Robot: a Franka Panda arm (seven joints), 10 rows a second.
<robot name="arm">
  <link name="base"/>
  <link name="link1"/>
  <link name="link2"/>
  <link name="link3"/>
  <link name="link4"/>
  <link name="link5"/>
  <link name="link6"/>
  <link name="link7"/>
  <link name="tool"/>
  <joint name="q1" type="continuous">
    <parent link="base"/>
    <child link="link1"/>
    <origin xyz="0 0 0.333" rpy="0 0 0"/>
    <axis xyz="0 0 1"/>
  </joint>
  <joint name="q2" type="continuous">
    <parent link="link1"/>
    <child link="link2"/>
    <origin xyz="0 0 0" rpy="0 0 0"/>
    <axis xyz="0 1 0"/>
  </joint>
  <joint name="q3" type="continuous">
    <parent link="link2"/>
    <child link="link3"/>
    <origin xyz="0 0 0.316" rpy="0 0 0"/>
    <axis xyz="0 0 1"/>
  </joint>
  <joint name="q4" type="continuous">
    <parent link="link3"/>
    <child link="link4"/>
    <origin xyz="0.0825 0 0" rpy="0 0 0"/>
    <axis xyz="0 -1 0"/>
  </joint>
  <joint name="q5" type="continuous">
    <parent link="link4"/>
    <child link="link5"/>
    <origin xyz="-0.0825 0 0.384" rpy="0 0 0"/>
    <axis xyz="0 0 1"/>
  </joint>
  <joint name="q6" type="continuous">
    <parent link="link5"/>
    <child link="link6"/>
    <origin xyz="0 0 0" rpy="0 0 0"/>
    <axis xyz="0 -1 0"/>
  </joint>
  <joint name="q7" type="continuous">
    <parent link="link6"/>
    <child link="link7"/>
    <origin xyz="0.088 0 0" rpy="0 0 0"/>
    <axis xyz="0 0 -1"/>
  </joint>
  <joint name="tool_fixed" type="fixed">
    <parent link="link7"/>
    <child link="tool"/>
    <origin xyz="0 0 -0.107" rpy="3.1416 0 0"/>
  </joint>
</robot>
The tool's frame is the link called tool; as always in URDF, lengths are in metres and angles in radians. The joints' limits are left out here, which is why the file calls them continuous.
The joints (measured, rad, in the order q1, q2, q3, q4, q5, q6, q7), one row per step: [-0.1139 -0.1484 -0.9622 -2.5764 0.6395 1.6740 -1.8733]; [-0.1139 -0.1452 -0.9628 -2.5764 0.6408 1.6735 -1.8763]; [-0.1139 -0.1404 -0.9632 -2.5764 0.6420 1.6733 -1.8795]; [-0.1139 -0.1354 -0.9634 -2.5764 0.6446 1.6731 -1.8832]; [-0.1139 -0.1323 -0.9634 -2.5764 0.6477 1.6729 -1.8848]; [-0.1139 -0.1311 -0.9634 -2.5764 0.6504 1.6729 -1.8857]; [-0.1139 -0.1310 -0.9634 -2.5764 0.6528 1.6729 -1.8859]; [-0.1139 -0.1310 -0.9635 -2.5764 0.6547 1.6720 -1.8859]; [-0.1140 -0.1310 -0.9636 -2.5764 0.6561 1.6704 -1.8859]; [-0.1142 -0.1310 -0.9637 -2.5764 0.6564 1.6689 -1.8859]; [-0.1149 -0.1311 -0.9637 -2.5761 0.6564 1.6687 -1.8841]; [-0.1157 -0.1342 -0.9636 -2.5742 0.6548 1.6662 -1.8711]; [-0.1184 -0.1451 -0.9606 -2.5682 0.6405 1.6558 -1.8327]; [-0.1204 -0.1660 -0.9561 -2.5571 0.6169 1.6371 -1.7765]
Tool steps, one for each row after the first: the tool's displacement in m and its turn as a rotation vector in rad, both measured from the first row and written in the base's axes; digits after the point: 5 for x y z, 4 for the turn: [-0.00022 -0.00005 -0.00076 0.0005 0.0001 0.0001]; [-0.00048 -0.00009 -0.00194 0.0007 0.0016 0.0004]; [-0.00059 -0.00009 -0.00310 0.0013 0.0023 0.0000]; [-0.00049 -0.00006 -0.00375 0.0025 0.0025 -0.0016]; [-0.00032 -0.00007 -0.00393 0.0034 0.0017 -0.0033]; [-0.00012 -0.00009 -0.00386 0.0042 0.0004 -0.0051]; [0.00001 0.00000 -0.00374 0.0057 -0.0005 -0.0063]; [0.00007 0.00016 -0.00362 0.0076 -0.0013 -0.0069]; [0.00000 0.00029 -0.00356 0.0091 -0.0016 -0.0068]; [-0.00015 0.00005 -0.00344 0.0095 -0.0004 -0.0083]; [-0.00004 -0.00045 -0.00206 0.0132 0.0069 -0.0131]; [0.00015 -0.00111 0.00234 0.0218 0.0312 -0.0161]; [0.00106 -0.00198 0.01079 0.0326 0.0628 -0.0152]
